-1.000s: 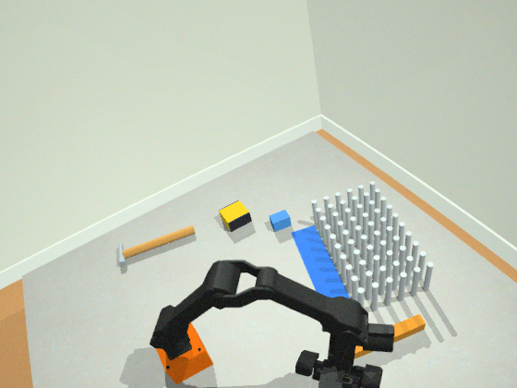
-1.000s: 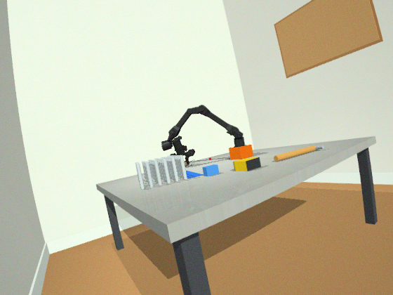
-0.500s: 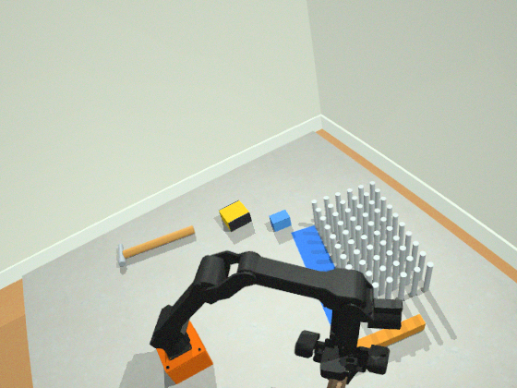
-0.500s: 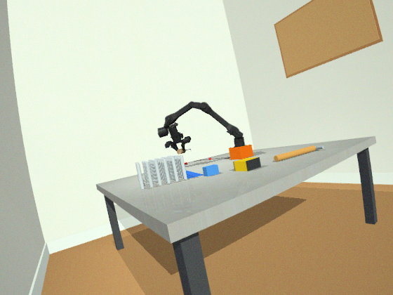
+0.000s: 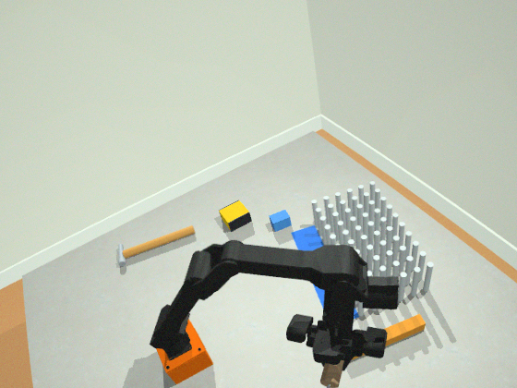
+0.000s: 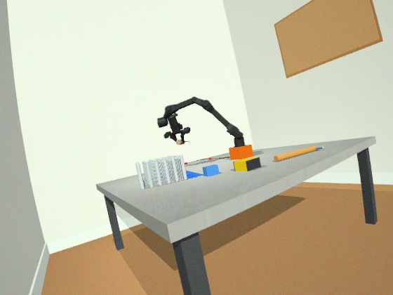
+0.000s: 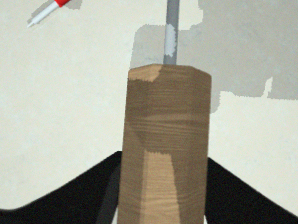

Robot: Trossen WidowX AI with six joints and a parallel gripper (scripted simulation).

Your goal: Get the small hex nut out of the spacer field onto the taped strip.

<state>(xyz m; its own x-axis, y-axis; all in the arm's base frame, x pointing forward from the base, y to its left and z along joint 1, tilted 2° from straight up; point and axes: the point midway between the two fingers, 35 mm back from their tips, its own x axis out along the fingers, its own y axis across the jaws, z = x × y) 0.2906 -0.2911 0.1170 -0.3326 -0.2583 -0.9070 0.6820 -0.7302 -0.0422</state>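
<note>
My gripper tip is 180 mm short of the blue taped strip, 340 mm to the right of it and 170 mm above it. Round my gripper tip: red-handled tool: 30 mm behind, 220 mm to the right, 170 mm below; wire hook tool: 70 mm behind, 70 mm to the right; orange bar: 180 mm ahead, 60 mm to the left, 160 mm below.
</note>
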